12 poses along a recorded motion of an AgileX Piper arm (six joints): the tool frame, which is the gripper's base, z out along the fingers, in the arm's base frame.
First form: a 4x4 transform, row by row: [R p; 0 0 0 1], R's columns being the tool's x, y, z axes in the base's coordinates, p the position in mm. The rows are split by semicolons.
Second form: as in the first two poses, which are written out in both.
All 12 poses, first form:
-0.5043, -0.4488, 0.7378, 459.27; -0.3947, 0.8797, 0.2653, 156.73; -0.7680, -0.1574, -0.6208, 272.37; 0, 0, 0, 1
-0.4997, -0.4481, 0.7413, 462.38; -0.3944, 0.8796, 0.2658, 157.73; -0.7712, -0.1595, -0.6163, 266.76; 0, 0, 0, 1
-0.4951, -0.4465, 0.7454, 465.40; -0.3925, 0.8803, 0.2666, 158.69; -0.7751, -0.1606, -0.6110, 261.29; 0, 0, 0, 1
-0.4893, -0.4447, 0.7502, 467.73; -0.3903, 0.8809, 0.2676, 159.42; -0.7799, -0.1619, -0.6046, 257.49; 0, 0, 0, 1
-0.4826, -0.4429, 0.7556, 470.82; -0.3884, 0.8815, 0.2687, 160.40; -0.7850, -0.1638, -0.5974, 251.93; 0, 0, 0, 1
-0.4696, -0.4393, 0.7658, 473.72; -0.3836, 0.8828, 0.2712, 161.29; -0.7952, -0.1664, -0.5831, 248.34; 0, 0, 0, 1
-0.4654, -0.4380, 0.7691, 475.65; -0.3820, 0.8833, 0.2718, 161.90; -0.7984, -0.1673, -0.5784, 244.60; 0, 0, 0, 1
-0.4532, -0.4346, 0.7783, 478.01; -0.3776, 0.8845, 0.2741, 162.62; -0.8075, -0.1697, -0.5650, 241.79; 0, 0, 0, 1
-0.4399, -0.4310, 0.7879, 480.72; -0.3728, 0.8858, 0.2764, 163.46; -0.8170, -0.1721, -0.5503, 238.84; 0, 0, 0, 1
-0.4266, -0.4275, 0.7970, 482.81; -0.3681, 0.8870, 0.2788, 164.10; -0.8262, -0.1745, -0.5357, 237.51; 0, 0, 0, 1
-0.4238, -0.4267, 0.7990, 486.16; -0.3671, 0.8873, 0.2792, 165.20; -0.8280, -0.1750, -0.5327, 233.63; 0, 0, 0, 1
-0.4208, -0.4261, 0.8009, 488.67; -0.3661, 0.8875, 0.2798, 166.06; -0.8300, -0.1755, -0.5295, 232.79; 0, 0, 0, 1
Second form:
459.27, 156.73, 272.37, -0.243, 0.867, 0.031, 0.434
462.38, 157.73, 266.76, -0.243, 0.865, 0.031, 0.437
465.40, 158.69, 261.29, -0.243, 0.864, 0.031, 0.440
467.73, 159.42, 257.49, -0.242, 0.862, 0.031, 0.444
470.82, 160.40, 251.93, -0.242, 0.860, 0.030, 0.448
473.72, 161.29, 248.34, -0.240, 0.857, 0.031, 0.456
475.65, 161.90, 244.60, -0.240, 0.855, 0.031, 0.458
478.01, 162.62, 241.79, -0.238, 0.852, 0.031, 0.465
480.72, 163.46, 238.84, -0.237, 0.848, 0.031, 0.473
482.81, 164.10, 237.51, -0.236, 0.844, 0.031, 0.481
486.16, 165.20, 233.63, -0.235, 0.843, 0.031, 0.482
488.67, 166.06, 232.79, -0.235, 0.842, 0.031, 0.484

